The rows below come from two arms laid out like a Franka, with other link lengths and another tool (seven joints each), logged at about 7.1 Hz.
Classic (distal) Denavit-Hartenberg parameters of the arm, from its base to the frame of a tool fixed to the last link. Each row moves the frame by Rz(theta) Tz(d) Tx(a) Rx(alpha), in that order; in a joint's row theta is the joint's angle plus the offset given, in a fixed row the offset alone. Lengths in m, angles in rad.
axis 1: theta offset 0  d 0.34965  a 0  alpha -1.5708
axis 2: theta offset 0  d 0  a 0  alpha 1.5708
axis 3: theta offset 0  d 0.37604  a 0.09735  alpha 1.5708
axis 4: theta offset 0  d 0  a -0.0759  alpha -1.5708
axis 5: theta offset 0  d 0.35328  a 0  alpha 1.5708
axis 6: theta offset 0  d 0  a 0.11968  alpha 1.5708
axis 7: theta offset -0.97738  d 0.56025  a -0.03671  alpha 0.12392
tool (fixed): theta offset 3.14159  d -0.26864  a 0  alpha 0
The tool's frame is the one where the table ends.
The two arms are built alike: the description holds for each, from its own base.
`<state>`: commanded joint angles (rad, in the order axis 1, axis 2, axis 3, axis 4, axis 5, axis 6, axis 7); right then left.
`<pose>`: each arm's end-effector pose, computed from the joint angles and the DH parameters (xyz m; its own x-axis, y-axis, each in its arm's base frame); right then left.
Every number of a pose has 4 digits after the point.
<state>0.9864 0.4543 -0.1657 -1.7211 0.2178 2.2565 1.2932 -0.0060 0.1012 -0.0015 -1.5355 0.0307 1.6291 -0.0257</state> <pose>0.4511 0.5155 0.2223 -0.9235 -0.3807 -0.0463 -0.3797 0.8908 0.2495 0.6176 -0.0446 0.4704 -0.5457 -0.8377 -0.0216 -0.8306 0.5373 0.1462</pose>
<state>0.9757 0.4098 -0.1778 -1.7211 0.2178 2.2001 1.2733 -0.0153 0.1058 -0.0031 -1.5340 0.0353 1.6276 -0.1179</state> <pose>0.4536 0.4992 0.2473 -0.9223 -0.3848 -0.0354 -0.3808 0.8897 0.2519 0.6221 -0.0491 0.4679 -0.4762 -0.8790 -0.0254 -0.8711 0.4676 0.1502</pose>
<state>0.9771 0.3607 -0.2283 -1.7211 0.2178 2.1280 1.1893 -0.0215 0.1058 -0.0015 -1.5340 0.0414 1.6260 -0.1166</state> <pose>0.4665 0.4668 0.2746 -0.9037 -0.4272 -0.0283 -0.4209 0.8745 0.2412 0.6213 -0.0503 0.4675 -0.4817 -0.8758 -0.0302 -0.8679 0.4720 0.1544</pose>
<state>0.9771 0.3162 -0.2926 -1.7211 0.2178 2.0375 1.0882 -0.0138 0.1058 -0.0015 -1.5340 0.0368 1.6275 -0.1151</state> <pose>0.4791 0.4231 0.2976 -0.8817 -0.4718 -0.0002 -0.4594 0.8583 0.2286 0.6221 -0.0468 0.4678 -0.4760 -0.8790 -0.0268 -0.8712 0.4671 0.1511</pose>
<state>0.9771 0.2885 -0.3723 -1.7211 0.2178 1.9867 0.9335 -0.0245 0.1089 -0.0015 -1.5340 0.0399 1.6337 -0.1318</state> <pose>0.5056 0.3761 0.3140 -0.8396 -0.5432 -0.0005 -0.5303 0.8194 0.2176 0.6246 -0.0525 0.4666 -0.4710 -0.8816 -0.0314 -0.8743 0.4618 0.1492</pose>
